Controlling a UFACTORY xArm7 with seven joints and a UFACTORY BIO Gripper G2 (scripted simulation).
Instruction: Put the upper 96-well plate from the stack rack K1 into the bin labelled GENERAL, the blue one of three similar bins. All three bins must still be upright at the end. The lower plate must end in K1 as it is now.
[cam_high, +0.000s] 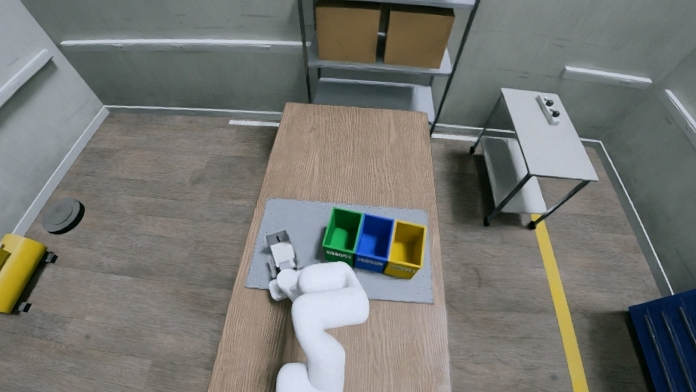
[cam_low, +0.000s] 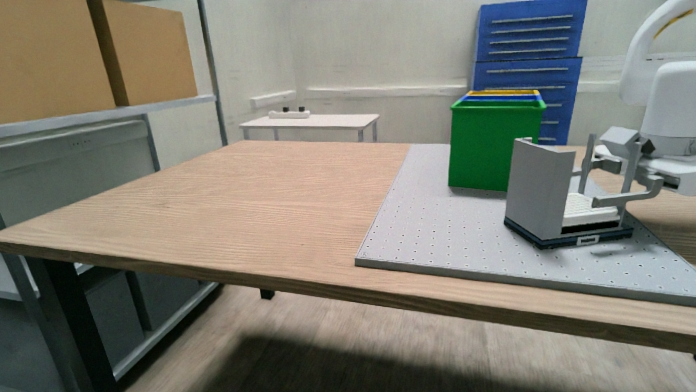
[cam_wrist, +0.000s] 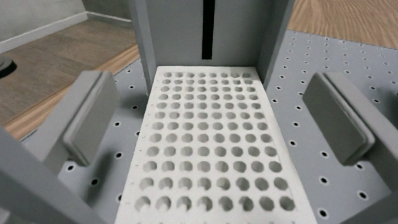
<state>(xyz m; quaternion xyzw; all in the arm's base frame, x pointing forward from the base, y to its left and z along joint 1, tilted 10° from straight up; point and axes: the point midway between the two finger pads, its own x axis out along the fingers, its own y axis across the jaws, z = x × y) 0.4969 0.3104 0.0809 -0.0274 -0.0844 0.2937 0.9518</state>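
Right now my hand is 2 cm short of the white 96-well plate, 1 cm to the right of it and 3 cm above it. From my hand the other things lie so: green bin (14 cm ahead, 22 cm to the right, 2 cm above); then dark plate (2 cm ahead, 1 cm to the left, 5 cm below); then blue general bin (14 cm ahead, 35 cm to the right, 2 cm above).
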